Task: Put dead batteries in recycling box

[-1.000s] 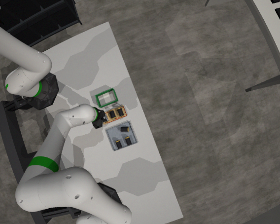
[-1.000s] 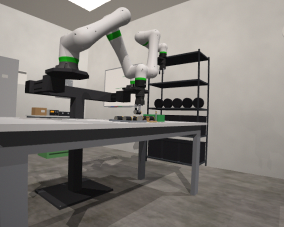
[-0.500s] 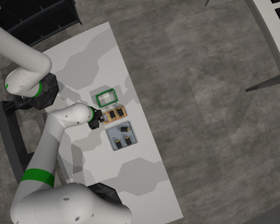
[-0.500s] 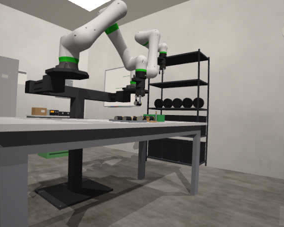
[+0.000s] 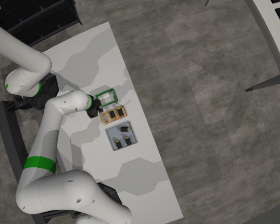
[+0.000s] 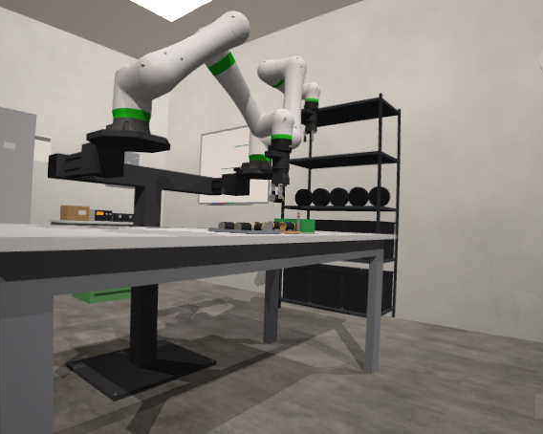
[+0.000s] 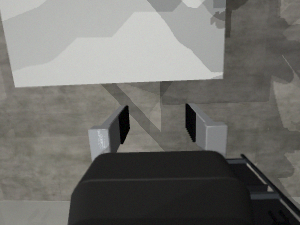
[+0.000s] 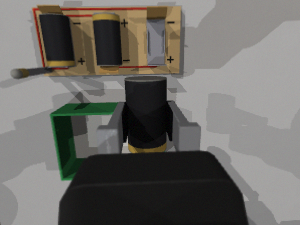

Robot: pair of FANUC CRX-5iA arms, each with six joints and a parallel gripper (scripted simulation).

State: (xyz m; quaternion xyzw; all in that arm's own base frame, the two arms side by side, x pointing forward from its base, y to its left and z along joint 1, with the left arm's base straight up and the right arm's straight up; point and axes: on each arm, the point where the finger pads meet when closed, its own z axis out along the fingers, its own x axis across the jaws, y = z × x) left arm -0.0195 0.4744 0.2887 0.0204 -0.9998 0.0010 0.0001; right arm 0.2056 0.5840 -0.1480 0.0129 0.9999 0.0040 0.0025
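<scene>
My right hand is 6 cm short of the green recycling box, 6 cm to the right of it and 14 cm above it. The rest, counted from my right hand: grey tray: 1 cm ahead, 25 cm to the right, 16 cm below.
</scene>
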